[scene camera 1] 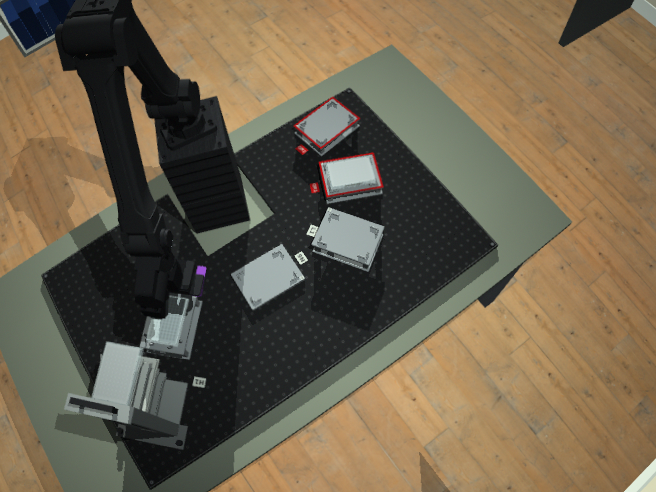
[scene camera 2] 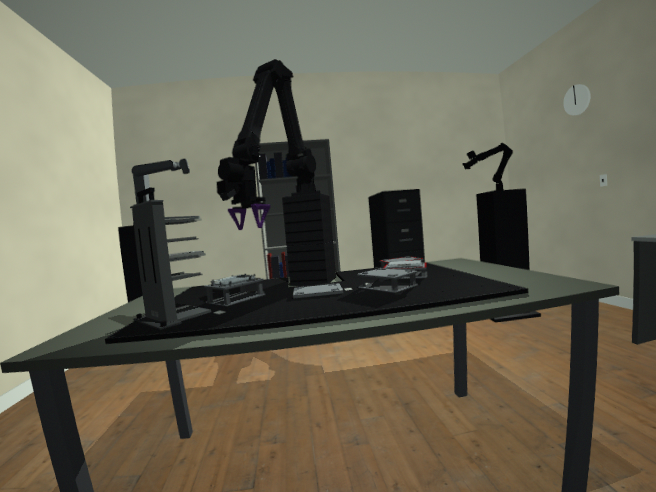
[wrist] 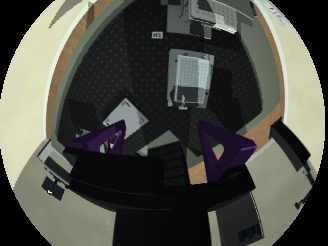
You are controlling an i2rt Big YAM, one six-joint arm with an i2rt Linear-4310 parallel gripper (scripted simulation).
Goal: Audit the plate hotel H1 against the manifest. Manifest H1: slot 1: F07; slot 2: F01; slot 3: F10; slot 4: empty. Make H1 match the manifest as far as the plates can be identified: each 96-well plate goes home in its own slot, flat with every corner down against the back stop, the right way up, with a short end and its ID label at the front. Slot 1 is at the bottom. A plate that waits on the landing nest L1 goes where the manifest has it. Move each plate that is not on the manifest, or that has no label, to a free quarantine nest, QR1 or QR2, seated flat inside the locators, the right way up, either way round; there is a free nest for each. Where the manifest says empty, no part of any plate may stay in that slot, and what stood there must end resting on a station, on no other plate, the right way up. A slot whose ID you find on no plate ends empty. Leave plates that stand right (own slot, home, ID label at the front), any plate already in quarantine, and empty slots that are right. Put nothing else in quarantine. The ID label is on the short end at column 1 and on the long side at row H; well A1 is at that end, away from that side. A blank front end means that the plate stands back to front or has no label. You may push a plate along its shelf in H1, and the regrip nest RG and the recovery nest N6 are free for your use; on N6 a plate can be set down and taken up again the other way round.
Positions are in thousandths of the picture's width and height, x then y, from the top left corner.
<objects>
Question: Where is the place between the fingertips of my gripper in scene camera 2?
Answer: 382,466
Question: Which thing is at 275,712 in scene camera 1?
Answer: A regrip nest RG.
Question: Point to a regrip nest RG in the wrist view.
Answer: At 532,217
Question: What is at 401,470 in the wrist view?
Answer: A recovery nest N6.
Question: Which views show my gripper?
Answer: Scene camera 1, scene camera 2 and the wrist view: all of them.
</objects>
